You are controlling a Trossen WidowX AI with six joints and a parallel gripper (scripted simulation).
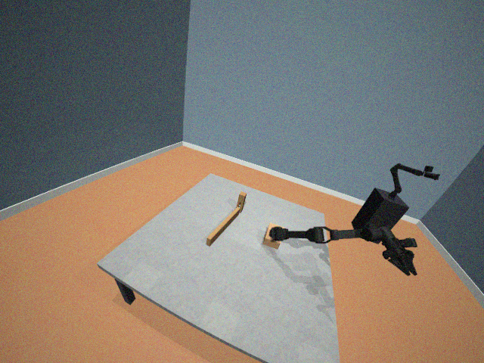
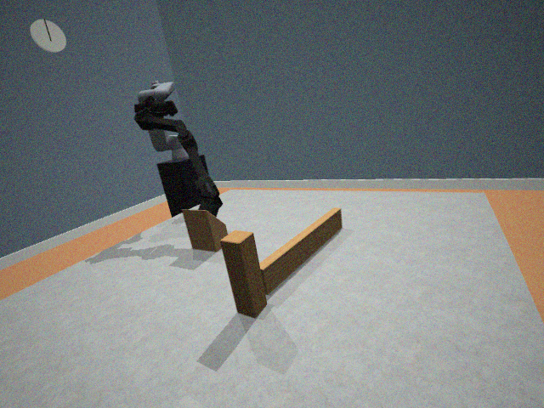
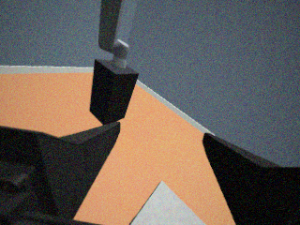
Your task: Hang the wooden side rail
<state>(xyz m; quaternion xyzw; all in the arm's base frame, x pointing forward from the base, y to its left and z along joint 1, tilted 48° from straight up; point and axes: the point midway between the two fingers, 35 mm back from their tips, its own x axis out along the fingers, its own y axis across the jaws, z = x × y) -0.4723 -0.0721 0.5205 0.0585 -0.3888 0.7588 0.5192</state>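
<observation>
Right now my gripper tip is 830 mm short of the headboard post, 590 mm to the left of it and 390 mm above it.
</observation>
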